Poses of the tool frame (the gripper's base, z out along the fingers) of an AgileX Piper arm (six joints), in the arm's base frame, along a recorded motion.
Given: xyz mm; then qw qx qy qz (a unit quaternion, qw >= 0).
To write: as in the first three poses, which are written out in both.
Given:
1: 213 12 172 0.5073 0.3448 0.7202 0.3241
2: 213 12 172 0.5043 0.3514 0.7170 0.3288
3: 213 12 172 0.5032 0.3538 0.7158 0.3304
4: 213 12 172 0.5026 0.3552 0.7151 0.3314
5: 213 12 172 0.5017 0.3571 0.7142 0.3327
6: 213 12 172 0.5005 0.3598 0.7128 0.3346
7: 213 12 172 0.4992 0.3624 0.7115 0.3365
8: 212 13 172 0.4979 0.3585 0.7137 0.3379
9: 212 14 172 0.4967 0.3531 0.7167 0.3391
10: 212 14 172 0.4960 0.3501 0.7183 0.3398
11: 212 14 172 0.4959 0.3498 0.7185 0.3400
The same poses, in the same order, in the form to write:
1:
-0.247 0.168 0.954 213
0.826 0.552 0.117 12
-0.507 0.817 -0.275 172
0 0 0 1

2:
-0.244 0.172 0.954 213
0.836 0.537 0.117 12
-0.492 0.826 -0.275 172
0 0 0 1

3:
-0.243 0.174 0.954 213
0.839 0.531 0.117 12
-0.487 0.829 -0.275 172
0 0 0 1

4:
-0.242 0.175 0.954 213
0.841 0.528 0.117 12
-0.483 0.831 -0.275 172
0 0 0 1

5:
-0.242 0.176 0.954 213
0.844 0.524 0.117 12
-0.479 0.834 -0.275 172
0 0 0 1

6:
-0.240 0.178 0.954 213
0.848 0.517 0.117 12
-0.473 0.837 -0.275 172
0 0 0 1

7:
-0.239 0.180 0.954 213
0.852 0.511 0.117 12
-0.466 0.841 -0.275 172
0 0 0 1

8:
-0.247 0.175 0.953 212
0.848 0.515 0.125 13
-0.468 0.839 -0.276 172
0 0 0 1

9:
-0.257 0.169 0.951 212
0.843 0.521 0.135 14
-0.472 0.837 -0.277 172
0 0 0 1

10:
-0.263 0.166 0.950 212
0.840 0.524 0.141 14
-0.475 0.835 -0.277 172
0 0 0 1

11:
-0.264 0.165 0.950 212
0.840 0.524 0.142 14
-0.475 0.835 -0.277 172
0 0 0 1

